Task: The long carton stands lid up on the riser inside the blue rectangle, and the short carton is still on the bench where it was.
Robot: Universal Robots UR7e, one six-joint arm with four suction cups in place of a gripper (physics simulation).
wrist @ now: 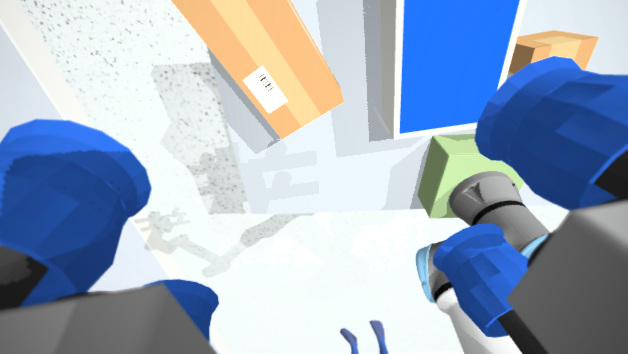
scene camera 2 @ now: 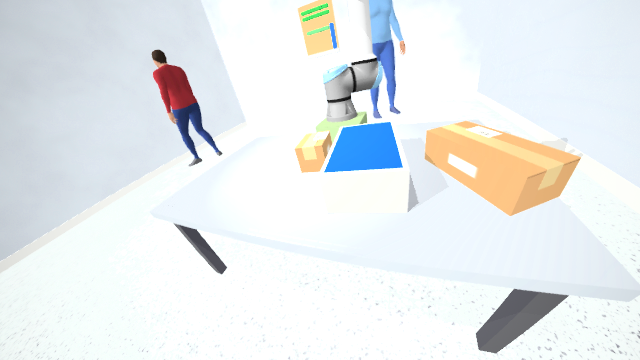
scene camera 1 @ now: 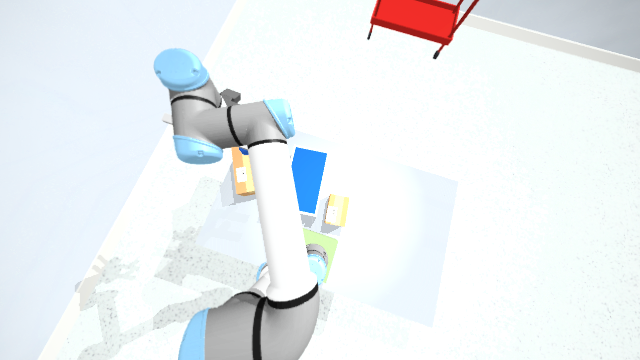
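Seen in the pictures: end effector, tool point: [wrist: 325, 223]; arm's base, origin of the base link: [wrist: 479, 195] [scene camera 2: 341, 117].
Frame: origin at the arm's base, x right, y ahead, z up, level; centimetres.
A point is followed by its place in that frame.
Note:
The long carton [scene camera 1: 244, 175] {x -47.1, y 31.2, z 0.1 cm} [scene camera 2: 485, 155] {x -43.9, y 46.2, z 0.0 cm} [wrist: 270, 40] {x -46.3, y 39.8, z 0.0 cm} is at the bench's side, slanted and apart from the riser. Its taped, labelled face is up. Whether it rests flat on the bench or hangs slightly above cannot be told. The white riser [scene camera 2: 367, 192] {x -17.2, y 55.6, z -3.7 cm} has a blue rectangle [scene camera 1: 309, 180] {x -12.5, y 37.7, z 1.7 cm} [scene camera 2: 370, 147] {x -17.2, y 42.3, z 1.7 cm} [wrist: 450, 65] {x -15.1, y 33.0, z 1.7 cm} on top, with no carton on it. The short carton [scene camera 1: 337, 210] {x 5.9, y 26.5, z 0.0 cm} [scene camera 2: 313, 152] {x 3.7, y 34.3, z -2.3 cm} [wrist: 560, 45] {x 4.3, y 34.1, z 0.0 cm} stands on the bench beside the riser. My gripper [wrist: 315, 210] {x -38.2, y 38.2, z 42.3 cm} is above the long carton, apart from it and holding nothing; four blue cups show in the wrist view.
The bench [scene camera 1: 390, 215] {x 37.4, y 32.7, z -10.4 cm} [scene camera 2: 300, 225] {x -0.2, y 61.5, z -10.3 cm} carries the riser and cartons. My arm's base stands on a green block [scene camera 2: 355, 120] {x -7.9, y 7.9, z 0.0 cm} [wrist: 435, 185] {x -10.9, y 2.6, z -2.0 cm} behind the riser. A red cart [scene camera 1: 412, 20] stands away from the bench. Two people [scene camera 2: 175, 85] [scene camera 2: 385, 60] stand beyond the bench.

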